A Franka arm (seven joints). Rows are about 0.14 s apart.
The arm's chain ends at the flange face. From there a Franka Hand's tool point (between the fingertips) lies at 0.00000 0.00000 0.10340 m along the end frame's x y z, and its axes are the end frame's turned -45 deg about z.
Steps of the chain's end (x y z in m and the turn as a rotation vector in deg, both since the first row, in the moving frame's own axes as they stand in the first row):
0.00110 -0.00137 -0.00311 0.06 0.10 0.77
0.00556 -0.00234 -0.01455 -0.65 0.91 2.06
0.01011 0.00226 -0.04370 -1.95 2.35 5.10
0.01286 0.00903 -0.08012 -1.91 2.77 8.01
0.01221 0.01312 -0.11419 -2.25 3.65 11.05
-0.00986 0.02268 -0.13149 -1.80 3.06 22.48
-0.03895 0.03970 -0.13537 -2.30 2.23 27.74
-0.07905 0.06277 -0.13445 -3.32 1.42 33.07
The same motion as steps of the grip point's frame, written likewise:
0.00195 -0.00014 -0.00311 -0.03 0.11 0.77
0.00588 0.00427 -0.01457 -1.10 0.18 2.06
0.00582 0.01425 -0.04385 -3.04 0.28 5.10
0.00338 0.02150 -0.08030 -3.31 0.61 8.01
0.00041 0.02556 -0.11448 -4.17 0.99 11.05
-0.02264 0.01542 -0.13169 -3.44 0.89 22.48
-0.05707 0.00606 -0.13553 -3.20 -0.05 27.74
-0.10427 -0.00648 -0.13465 -3.35 -1.34 33.07

